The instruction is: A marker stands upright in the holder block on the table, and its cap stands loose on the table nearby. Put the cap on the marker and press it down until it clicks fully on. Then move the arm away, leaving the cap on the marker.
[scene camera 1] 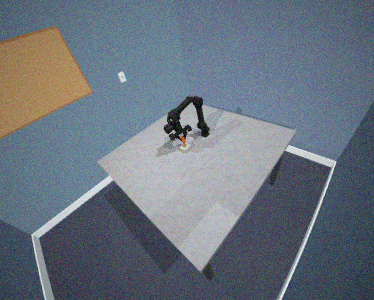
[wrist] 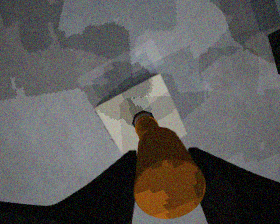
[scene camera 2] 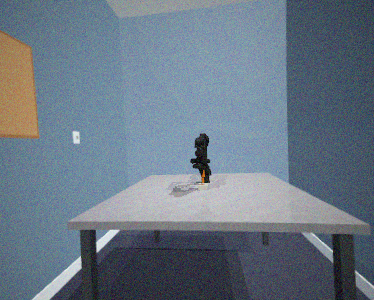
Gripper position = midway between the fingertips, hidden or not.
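Observation:
There is an orange cap (wrist: 166, 177) that I can see, and my own gripper (wrist: 162, 156) is visible to me as well.

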